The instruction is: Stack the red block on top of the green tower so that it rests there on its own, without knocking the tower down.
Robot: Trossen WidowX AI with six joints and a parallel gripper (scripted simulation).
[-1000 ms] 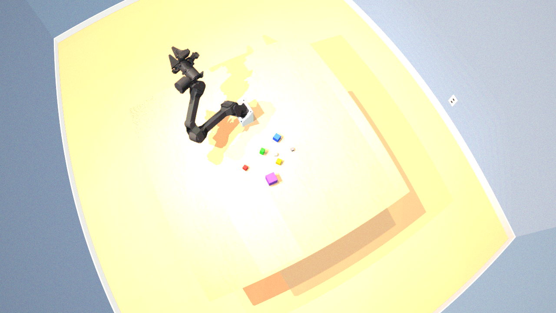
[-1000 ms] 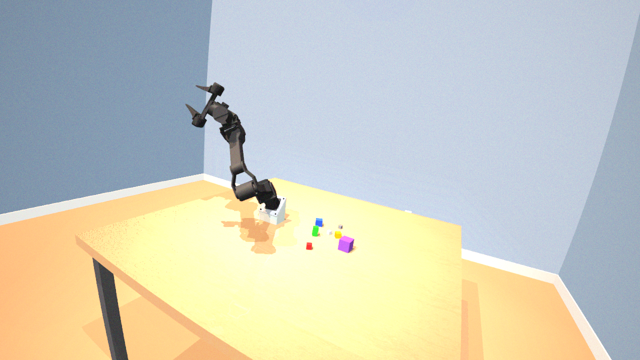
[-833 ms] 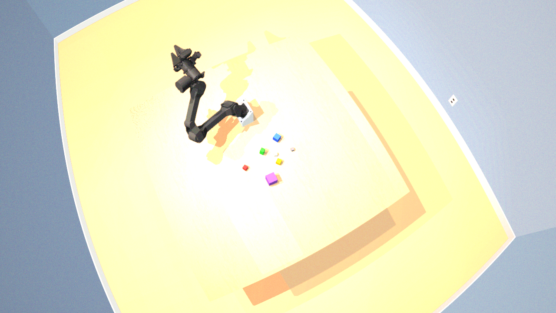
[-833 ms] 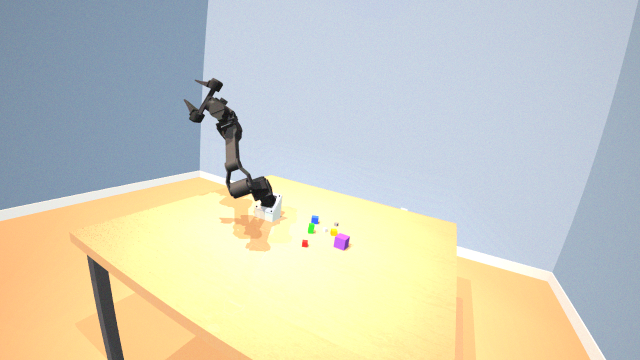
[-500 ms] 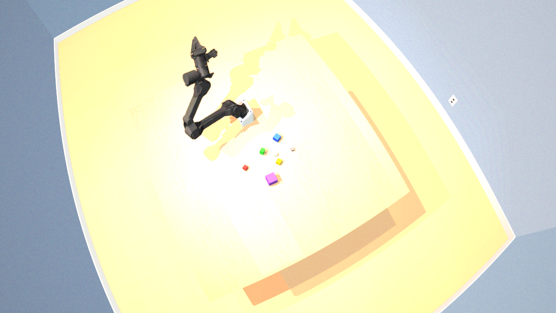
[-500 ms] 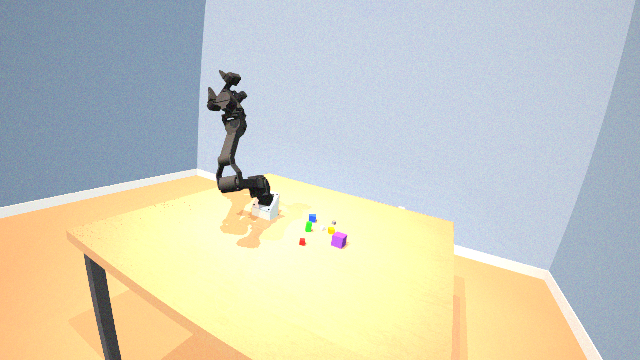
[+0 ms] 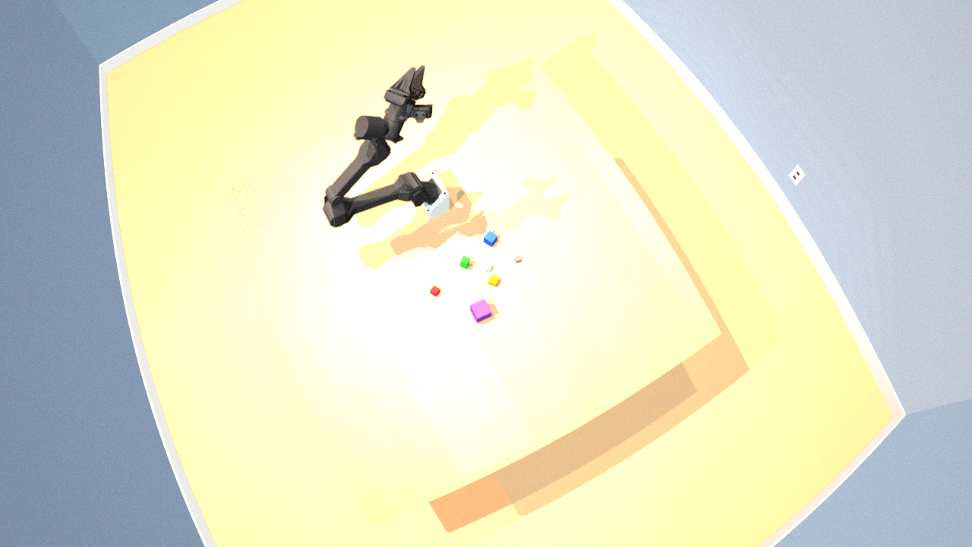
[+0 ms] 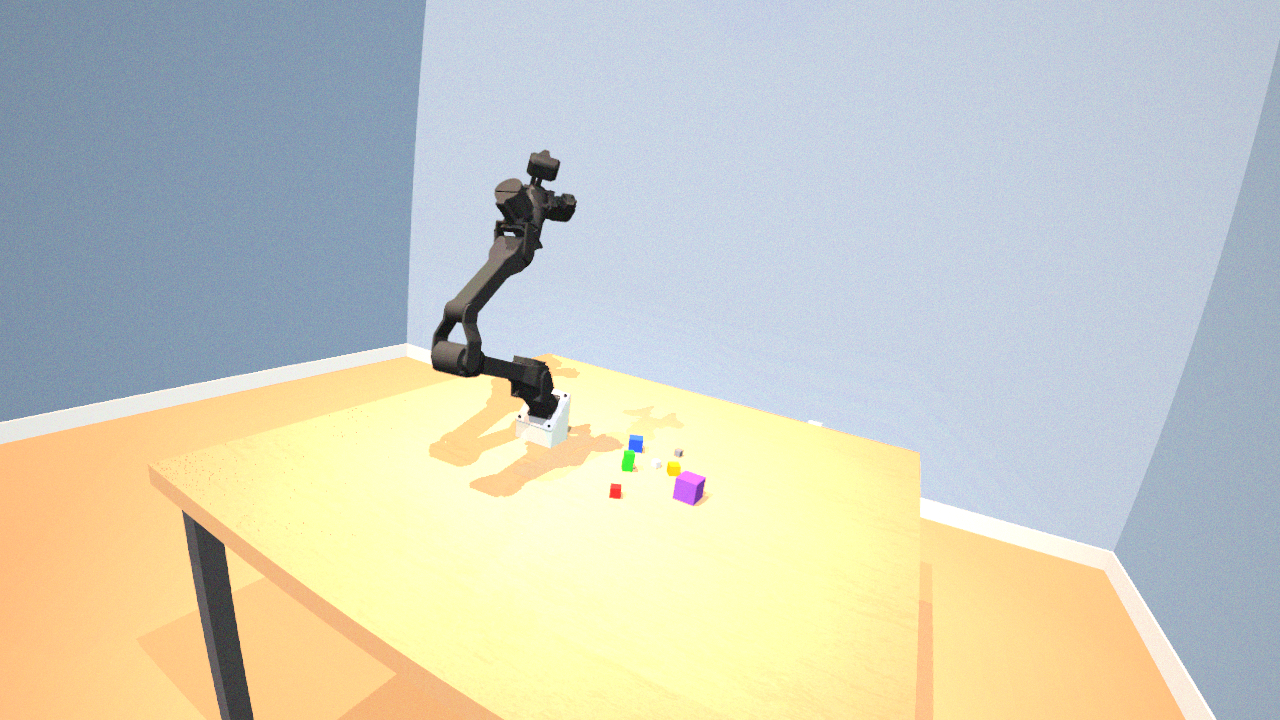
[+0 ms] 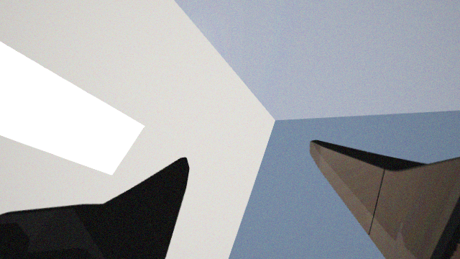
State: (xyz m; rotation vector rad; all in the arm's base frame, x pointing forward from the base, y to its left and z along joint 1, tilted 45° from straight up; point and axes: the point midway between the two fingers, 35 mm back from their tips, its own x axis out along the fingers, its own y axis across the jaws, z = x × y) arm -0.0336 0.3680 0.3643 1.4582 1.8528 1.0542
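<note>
Right now my gripper tip is 340 mm short of the red block, 170 mm to the left of it and 610 mm above it. From my gripper tip the other things lie so: blue block: 280 mm ahead, 60 mm to the left, 610 mm below; small white block: 360 mm ahead, 610 mm below; small grey block: 380 mm ahead, 100 mm to the left, 620 mm below.
</note>
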